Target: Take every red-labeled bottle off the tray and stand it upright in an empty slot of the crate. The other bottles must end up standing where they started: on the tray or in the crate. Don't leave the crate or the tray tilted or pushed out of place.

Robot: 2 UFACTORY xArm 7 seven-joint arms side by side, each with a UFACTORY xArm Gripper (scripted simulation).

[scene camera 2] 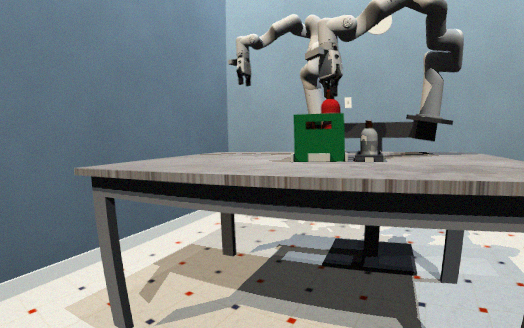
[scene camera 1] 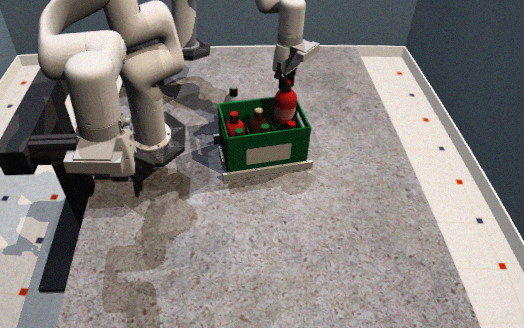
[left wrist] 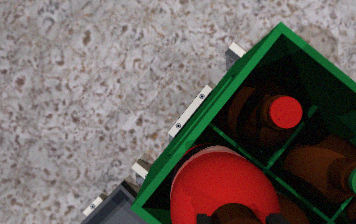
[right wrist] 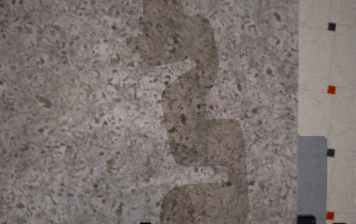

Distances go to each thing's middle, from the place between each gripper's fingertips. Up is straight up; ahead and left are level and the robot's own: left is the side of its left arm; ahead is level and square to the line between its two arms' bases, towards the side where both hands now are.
Right now the green crate [scene camera 2: 306, 141] is 7 cm behind my left hand [scene camera 1: 286, 87], 7 cm to the right of it and 18 cm below it.
The green crate lies 570 mm to the left of my right hand, 340 mm below it and 270 mm ahead of it.
